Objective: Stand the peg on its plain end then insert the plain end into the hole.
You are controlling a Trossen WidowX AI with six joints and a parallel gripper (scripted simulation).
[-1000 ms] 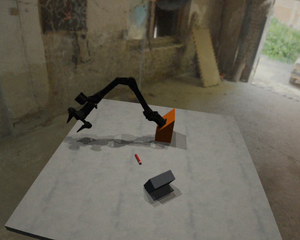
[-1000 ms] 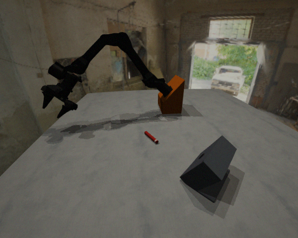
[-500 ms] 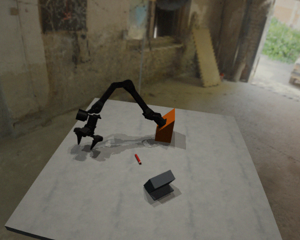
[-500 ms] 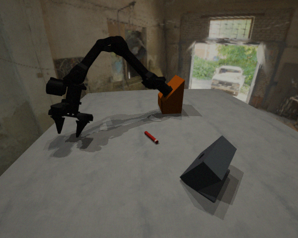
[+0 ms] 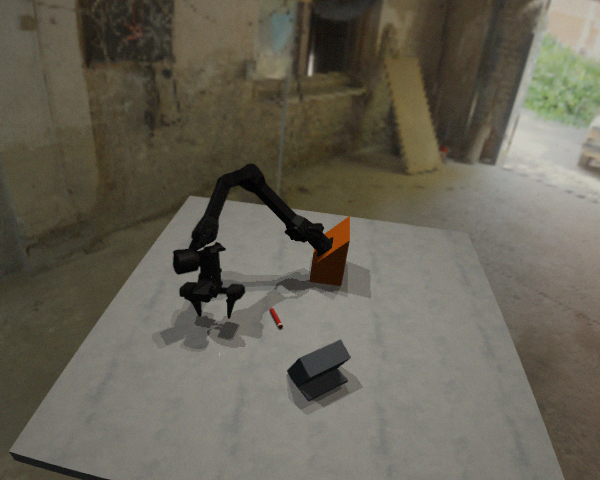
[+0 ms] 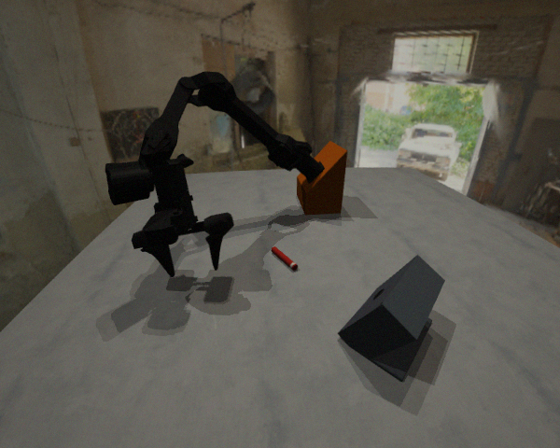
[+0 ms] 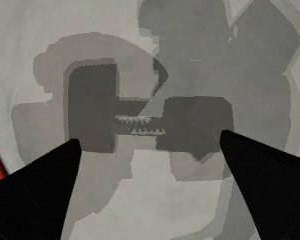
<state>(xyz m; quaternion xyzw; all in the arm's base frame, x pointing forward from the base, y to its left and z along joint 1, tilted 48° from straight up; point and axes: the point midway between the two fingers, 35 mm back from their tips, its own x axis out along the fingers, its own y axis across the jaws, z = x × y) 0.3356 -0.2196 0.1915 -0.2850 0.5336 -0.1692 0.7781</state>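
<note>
The red peg is 190 mm to the left of my gripper tip, 50 mm behind it and 20 mm below it. The rest, counted from my gripper tip: dark grey sloped panel: 330 mm to the left, 120 mm ahead, 30 mm above.
</note>
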